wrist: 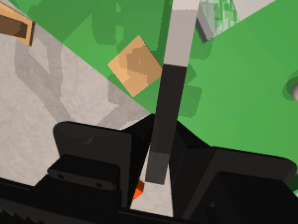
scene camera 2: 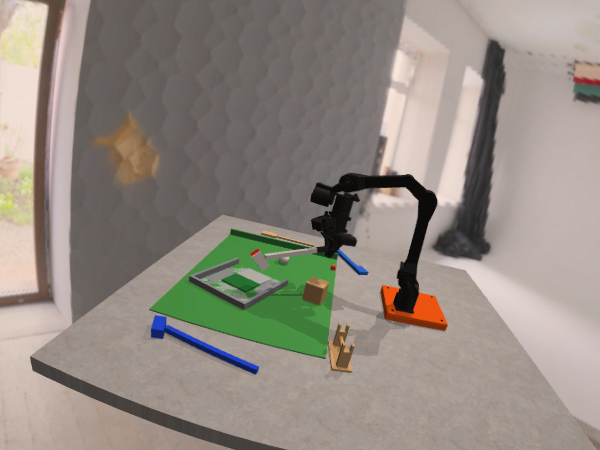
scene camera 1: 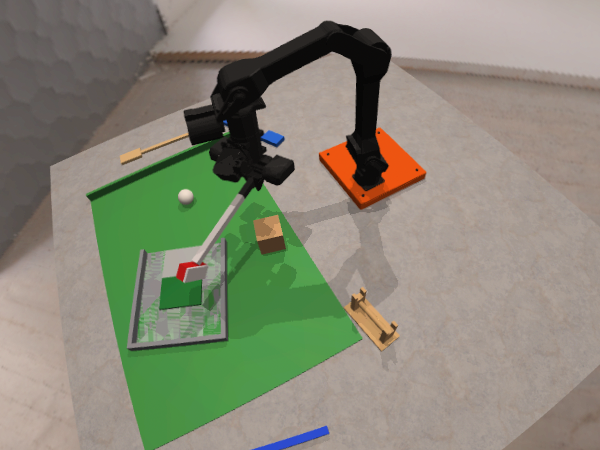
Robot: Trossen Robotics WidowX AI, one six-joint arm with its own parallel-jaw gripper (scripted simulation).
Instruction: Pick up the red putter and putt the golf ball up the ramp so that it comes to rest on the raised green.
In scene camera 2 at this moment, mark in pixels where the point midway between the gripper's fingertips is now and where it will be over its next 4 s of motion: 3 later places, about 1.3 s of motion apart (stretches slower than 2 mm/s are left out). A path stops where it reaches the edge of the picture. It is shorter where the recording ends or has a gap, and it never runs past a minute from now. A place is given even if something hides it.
The gripper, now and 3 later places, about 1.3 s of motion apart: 327,257; 347,245; 346,259; 336,255
